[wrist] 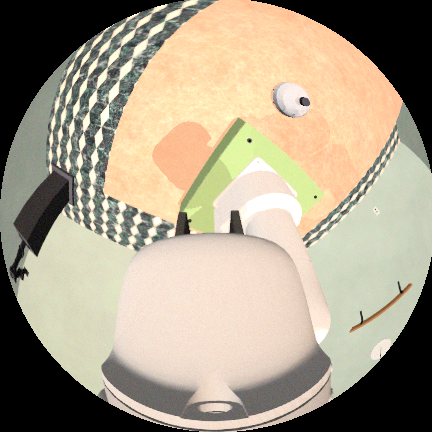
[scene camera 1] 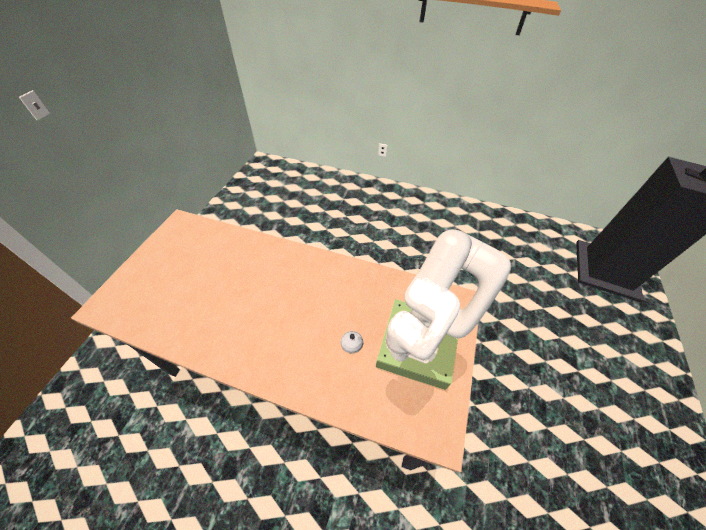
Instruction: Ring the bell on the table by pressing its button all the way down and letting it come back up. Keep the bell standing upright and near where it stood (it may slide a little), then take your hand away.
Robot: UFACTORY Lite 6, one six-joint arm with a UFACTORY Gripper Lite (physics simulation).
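Frame: origin at the arm's base, x back, y right, z up, level; millimetres.
Seen in the pictures: hand, its tool point: [wrist: 209, 236]; arm's base, origin of its link: [wrist: 257, 196].
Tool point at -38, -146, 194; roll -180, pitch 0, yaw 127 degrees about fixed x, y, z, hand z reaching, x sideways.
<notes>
Pixels of each thing's middle, then the offset from my tool point to it, as dx, dy, dz. Level surfaces: height alone.
- bell, middle of its body: [wrist: 296, 99] [scene camera 1: 352, 339] -167, +79, -235
- pale grey dome with a dark button, middle of its body: [wrist: 302, 100] [scene camera 1: 352, 337] -167, +79, -213
- tan table, height of its surface: dz -268
The bell [scene camera 1: 351, 344] [wrist: 289, 99] is a pale grey dome with a dark button [scene camera 1: 351, 336] [wrist: 304, 101] on top. It stands upright on the tan table [scene camera 1: 239, 285] [wrist: 200, 65], left of the robot's base in the scene view and at the upper right in the wrist view. The button stands up from the dome. My gripper [wrist: 209, 213] is open, with two dark fingers apart and no object between them. It is well away from the bell. Its fingers are hidden in the scene view, where the arm's end is over the green base plate, to the bell's right.
The green base plate [scene camera 1: 422, 376] [wrist: 270, 150] sits at the table's right end under the white arm [scene camera 1: 439, 285] [wrist: 275, 220]. A tall black cabinet [scene camera 1: 644, 228] [wrist: 45, 210] stands on the floor beyond the table. An orange shelf [scene camera 1: 501, 4] [wrist: 382, 309] hangs on the wall.
</notes>
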